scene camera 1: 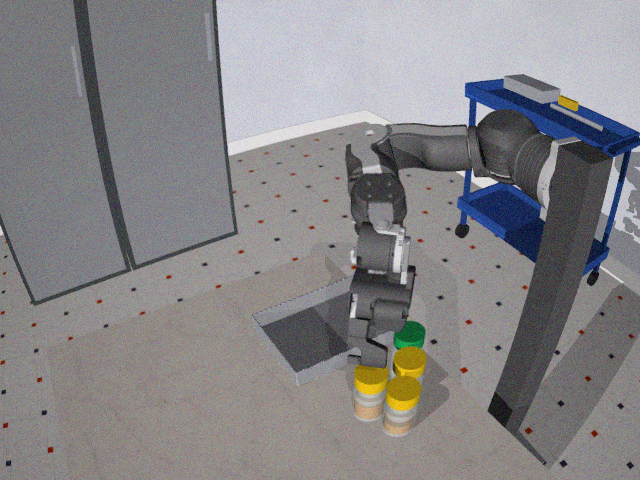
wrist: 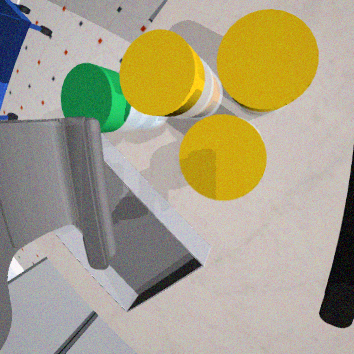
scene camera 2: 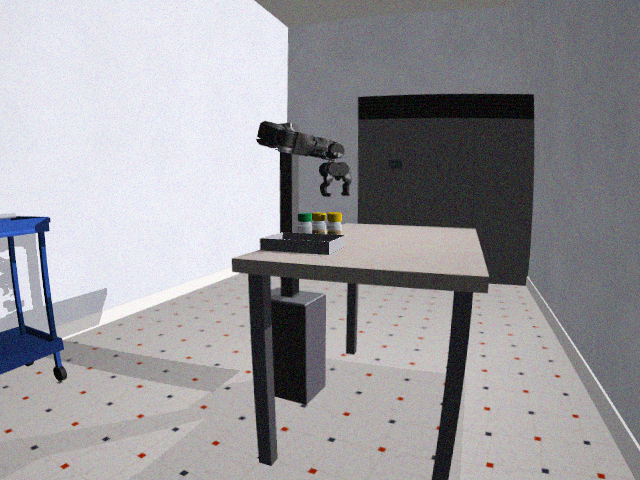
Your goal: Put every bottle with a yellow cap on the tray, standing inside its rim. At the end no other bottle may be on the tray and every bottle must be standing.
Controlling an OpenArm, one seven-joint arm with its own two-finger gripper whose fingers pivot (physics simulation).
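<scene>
Three yellow-capped bottles stand in a cluster on the table beside the tray (scene camera 1: 320,369) (scene camera 2: 294,245) (wrist: 160,206). One yellow-capped bottle (scene camera 1: 371,380) (wrist: 222,157) is on the tray's side of the cluster. Another yellow-capped bottle (scene camera 1: 403,393) (wrist: 267,60) is the front right one in scene camera 1. The third yellow-capped bottle (scene camera 1: 409,360) (wrist: 157,73) stands between that one and the green-capped bottle (scene camera 1: 409,335) (scene camera 2: 305,224) (wrist: 95,97), which stands outside the tray. No bottle shows in the tray. My gripper (scene camera 1: 368,360) (scene camera 2: 336,194) (wrist: 204,200) is open and empty, above the bottles with a gap.
The table (scene camera 1: 170,403) (scene camera 2: 413,253) carries the tray and bottles. The arm's dark post (scene camera 1: 553,279) (scene camera 2: 286,191) rises beside the bottles. A blue cart (scene camera 1: 473,93) (scene camera 2: 31,227) and a grey cabinet (scene camera 1: 165,129) stand away from the table.
</scene>
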